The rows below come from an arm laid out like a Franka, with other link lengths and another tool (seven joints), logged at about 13 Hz.
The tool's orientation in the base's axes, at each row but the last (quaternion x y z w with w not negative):
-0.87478 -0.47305 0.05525 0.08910
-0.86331 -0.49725 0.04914 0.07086
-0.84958 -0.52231 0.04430 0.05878
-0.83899 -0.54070 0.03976 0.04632
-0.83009 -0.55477 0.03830 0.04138
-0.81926 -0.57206 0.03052 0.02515
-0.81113 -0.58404 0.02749 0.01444
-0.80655 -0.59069 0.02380 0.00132
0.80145 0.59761 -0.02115 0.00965
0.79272 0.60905 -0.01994 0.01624
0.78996 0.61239 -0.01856 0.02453
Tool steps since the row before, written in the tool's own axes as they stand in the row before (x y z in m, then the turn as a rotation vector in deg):
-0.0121 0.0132 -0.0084 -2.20 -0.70 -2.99
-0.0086 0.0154 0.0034 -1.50 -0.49 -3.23
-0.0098 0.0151 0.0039 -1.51 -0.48 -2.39
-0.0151 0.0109 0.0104 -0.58 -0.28 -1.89
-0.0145 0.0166 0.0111 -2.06 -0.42 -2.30
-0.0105 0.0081 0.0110 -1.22 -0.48 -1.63
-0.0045 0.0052 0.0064 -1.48 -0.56 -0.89
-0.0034 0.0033 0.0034 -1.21 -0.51 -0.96
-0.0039 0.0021 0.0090 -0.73 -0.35 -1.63
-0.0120 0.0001 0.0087 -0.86 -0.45 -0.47
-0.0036 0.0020 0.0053 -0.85 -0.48 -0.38
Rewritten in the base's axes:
0.0057 -0.0181 0.0056 -1.23 -1.78 3.10
0.0083 -0.0148 -0.0059 -0.67 -1.29 3.29
0.0084 -0.0153 -0.0059 -0.78 -1.26 2.46
0.0024 -0.0179 -0.0114 -0.27 -0.48 1.92
0.0085 -0.0194 -0.0126 -0.92 -1.80 2.37
0.0031 -0.0126 -0.0114 -0.74 -0.99 1.69
0.0031 -0.0060 -0.0066 -0.94 -1.22 0.96
0.0020 -0.0043 -0.0034 -0.81 -0.97 1.02
0.0007 -0.0047 -0.0088 -0.51 -0.53 1.66
-0.0031 -0.0120 -0.0081 -0.65 -0.69 0.51
0.0010 -0.0043 -0.0050 -0.68 -0.68 0.42

